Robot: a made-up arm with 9 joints. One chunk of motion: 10 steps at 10 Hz.
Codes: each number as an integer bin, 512 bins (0 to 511) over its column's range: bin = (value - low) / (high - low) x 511, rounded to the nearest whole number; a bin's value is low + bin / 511 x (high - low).
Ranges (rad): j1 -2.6..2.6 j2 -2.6..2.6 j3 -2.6..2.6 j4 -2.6..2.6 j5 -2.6..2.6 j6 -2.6..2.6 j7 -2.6..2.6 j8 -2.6..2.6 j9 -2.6..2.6
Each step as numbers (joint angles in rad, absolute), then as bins.
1 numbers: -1.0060 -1.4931 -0.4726 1.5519 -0.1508 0.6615 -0.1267 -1.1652 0.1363
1 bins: 157 109 209 408 241 321 243 141 269
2 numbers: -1.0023 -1.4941 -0.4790 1.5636 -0.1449 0.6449 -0.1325 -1.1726 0.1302
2 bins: 157 109 208 409 241 319 242 140 268
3 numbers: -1.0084 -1.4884 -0.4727 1.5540 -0.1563 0.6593 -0.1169 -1.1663 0.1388
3 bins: 156 109 209 408 240 320 244 141 269
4 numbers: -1.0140 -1.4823 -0.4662 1.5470 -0.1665 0.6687 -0.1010 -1.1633 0.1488
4 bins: 156 110 210 408 239 321 246 141 270
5 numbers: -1.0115 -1.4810 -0.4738 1.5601 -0.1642 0.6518 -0.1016 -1.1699 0.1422
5 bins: 156 110 209 409 239 320 246 141 269
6 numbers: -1.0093 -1.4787 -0.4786 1.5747 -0.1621 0.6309 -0.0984 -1.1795 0.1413
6 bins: 156 110 208 410 240 317 246 140 269
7 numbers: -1.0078 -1.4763 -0.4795 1.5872 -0.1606 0.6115 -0.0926 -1.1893 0.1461
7 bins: 156 110 208 411 240 316 246 139 270
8 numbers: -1.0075 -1.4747 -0.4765 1.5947 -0.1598 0.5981 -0.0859 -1.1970 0.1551
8 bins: 156 111 209 412 240 314 247 138 271
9 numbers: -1.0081 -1.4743 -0.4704 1.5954 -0.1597 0.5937 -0.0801 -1.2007 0.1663
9 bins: 156 111 209 412 240 314 248 138 272
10 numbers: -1.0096 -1.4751 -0.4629 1.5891 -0.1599 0.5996 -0.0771 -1.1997 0.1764
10 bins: 156 111 210 412 240 314 248 138 273
